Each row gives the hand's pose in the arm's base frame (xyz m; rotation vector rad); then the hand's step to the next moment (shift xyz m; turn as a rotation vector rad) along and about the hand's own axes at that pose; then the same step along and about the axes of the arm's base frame.
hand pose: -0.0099 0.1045 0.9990 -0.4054 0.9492 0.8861
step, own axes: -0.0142 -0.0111 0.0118 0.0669 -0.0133 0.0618
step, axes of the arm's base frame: 0.0112 -0.0056 0.0175 0.0620 0.0639 -0.0232
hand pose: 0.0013 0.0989 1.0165 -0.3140 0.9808 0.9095
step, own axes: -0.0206 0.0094 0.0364 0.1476 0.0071 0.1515
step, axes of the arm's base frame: 0.0088 0.0170 0.0383 0.1172 0.1723 -0.0372
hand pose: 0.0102 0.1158 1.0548 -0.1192 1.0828 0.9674
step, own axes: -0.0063 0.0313 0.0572 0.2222 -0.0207 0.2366
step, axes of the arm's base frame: 0.0164 0.0447 0.0450 0.2047 0.2449 -0.0628
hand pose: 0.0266 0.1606 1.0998 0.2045 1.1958 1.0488
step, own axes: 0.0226 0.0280 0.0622 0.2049 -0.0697 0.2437
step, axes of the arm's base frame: 0.0358 0.0556 0.0282 0.2380 0.2080 -0.0794
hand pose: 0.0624 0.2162 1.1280 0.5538 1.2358 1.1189
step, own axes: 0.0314 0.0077 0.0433 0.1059 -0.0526 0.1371
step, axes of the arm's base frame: 0.0353 0.0406 0.0050 0.1394 0.1033 -0.0517
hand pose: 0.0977 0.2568 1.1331 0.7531 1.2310 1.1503
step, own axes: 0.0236 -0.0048 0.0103 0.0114 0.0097 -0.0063
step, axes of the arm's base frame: 0.0098 0.0223 -0.0096 -0.0092 0.0128 0.0039
